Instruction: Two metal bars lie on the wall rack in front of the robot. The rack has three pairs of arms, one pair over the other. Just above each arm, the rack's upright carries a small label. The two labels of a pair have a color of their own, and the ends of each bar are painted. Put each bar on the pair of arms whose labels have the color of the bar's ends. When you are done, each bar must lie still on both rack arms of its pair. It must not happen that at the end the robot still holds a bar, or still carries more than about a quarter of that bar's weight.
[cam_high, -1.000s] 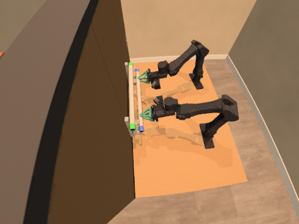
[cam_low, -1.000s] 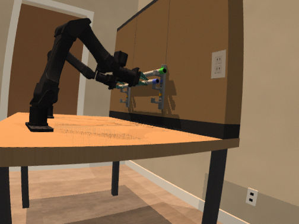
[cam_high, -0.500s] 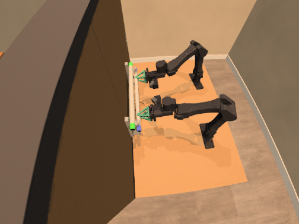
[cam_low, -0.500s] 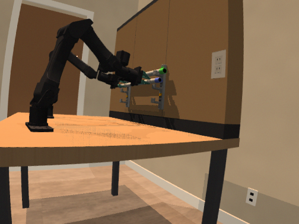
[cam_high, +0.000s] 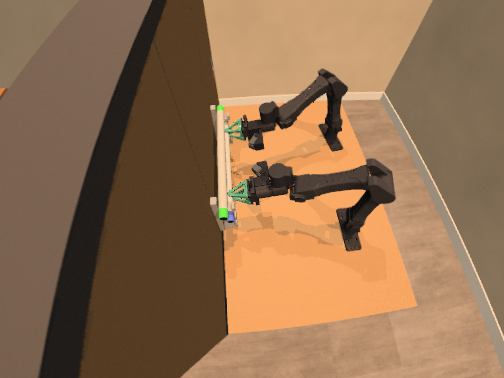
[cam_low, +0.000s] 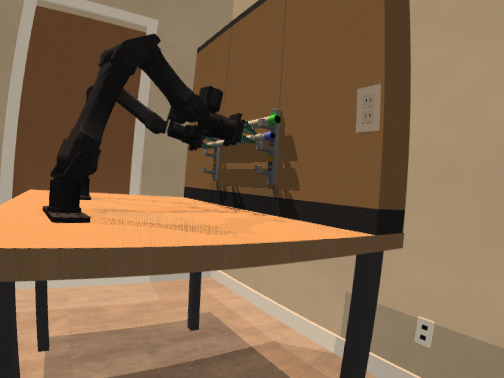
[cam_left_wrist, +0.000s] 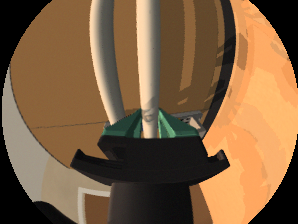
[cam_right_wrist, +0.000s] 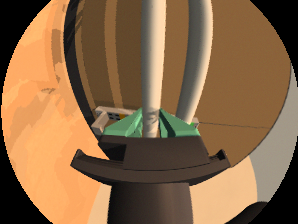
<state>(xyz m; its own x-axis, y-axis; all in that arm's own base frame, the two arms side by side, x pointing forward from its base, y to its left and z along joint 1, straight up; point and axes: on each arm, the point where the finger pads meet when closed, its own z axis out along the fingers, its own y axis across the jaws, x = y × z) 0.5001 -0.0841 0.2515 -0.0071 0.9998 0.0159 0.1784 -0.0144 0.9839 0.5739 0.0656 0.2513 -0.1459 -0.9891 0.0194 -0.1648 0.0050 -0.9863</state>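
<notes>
My left gripper is now 20 mm short of the blue-ended bar and 140 mm to the left of it. Round my left hand: wall socket: 130 mm ahead, 690 mm to the right, 50 mm above; brown wall panel: 140 mm ahead, 130 mm to the right, 170 mm above; green-ended bar: 40 mm ahead, 140 mm to the right, 50 mm above.
Right now the blue-ended bar is 1 cm behind my right hand and 15 cm to the left of it. The rest, counted from my right hand: wall socket (10 cm ahead, 40 cm to the right, 5 cm above); brown wall panel (10 cm ahead, 16 cm to the left, 17 cm above); green-ended bar (1 cm ahead, 16 cm to the left, 5 cm above).
</notes>
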